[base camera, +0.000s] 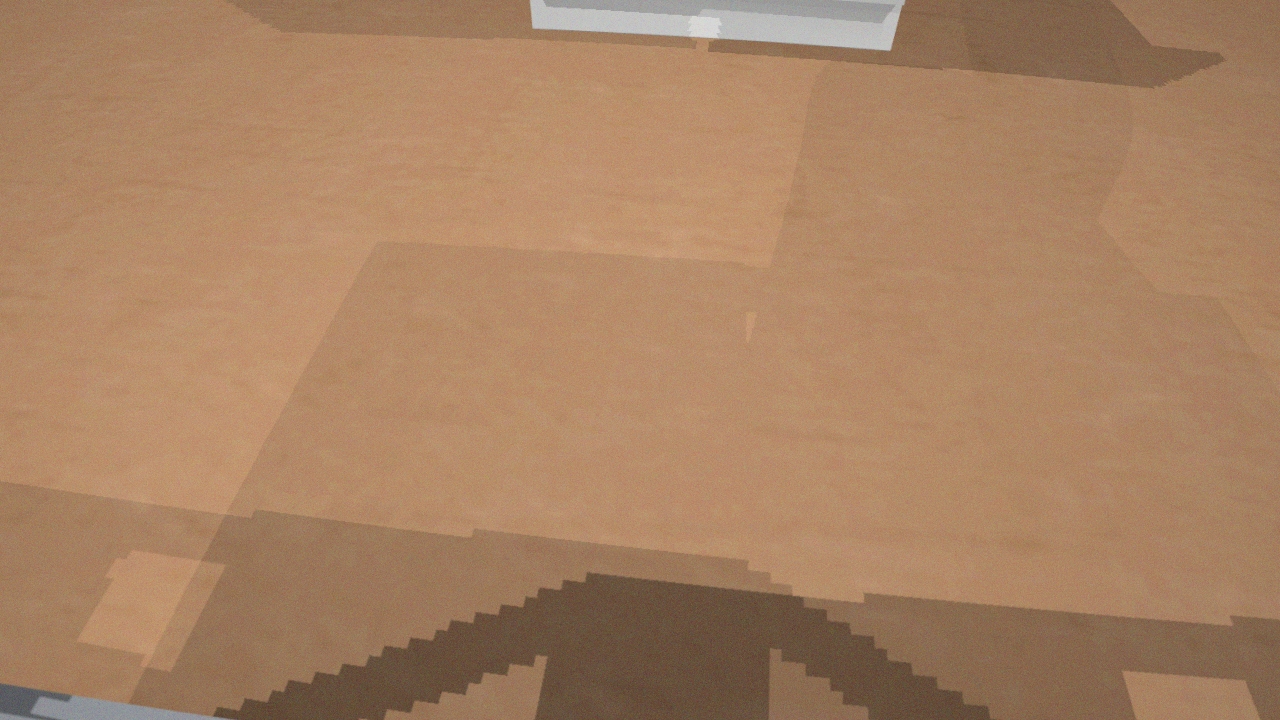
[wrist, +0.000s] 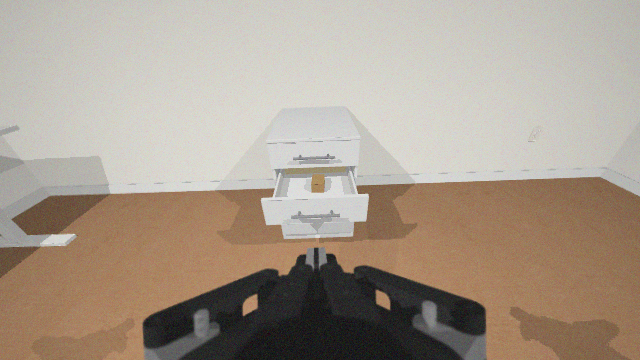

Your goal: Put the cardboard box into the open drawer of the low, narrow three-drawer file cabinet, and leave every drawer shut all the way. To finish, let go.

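Places are measured from the arm's base along level axes (x back, y left, z down), in millimetres.
Pixels of known places: gripper, fingertip midpoint: [wrist: 316, 260].
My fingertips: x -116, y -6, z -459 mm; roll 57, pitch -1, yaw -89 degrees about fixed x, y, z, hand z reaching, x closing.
Observation:
Ahead of a thing's pixels: the offset from my fingertips to its top centre. "spot": to the spot under its first point. Level surfaces: height alone.
The low white three-drawer file cabinet [base camera: 626, 34] [wrist: 316, 122] stands against the wall; in the base camera view only its bottom edge shows, at the top. Its middle drawer @(spot: dz +416, dx -558, dy +141 mm) [wrist: 280, 211] is pulled out. The top drawer [wrist: 280, 154] is shut, and the bottom drawer [wrist: 332, 228] shows below the open one and looks shut. The small brown cardboard box @(dz +414, dx -783, dy -17 mm) [wrist: 318, 183] lies inside the open middle drawer, near its middle. My gripper [wrist: 316, 260] is shut and empty, in front of the cabinet and apart from the open drawer's front and handle.
A pale wall [wrist: 150, 75] with a white baseboard [wrist: 450, 176] runs behind the cabinet. At the left of the wrist view part of a white piece of furniture [wrist: 59, 240] stands on the brown floor @(dz +855 mm) [base camera: 537, 402] [wrist: 175, 250]. A small outlet [wrist: 535, 134] is on the wall at the right.

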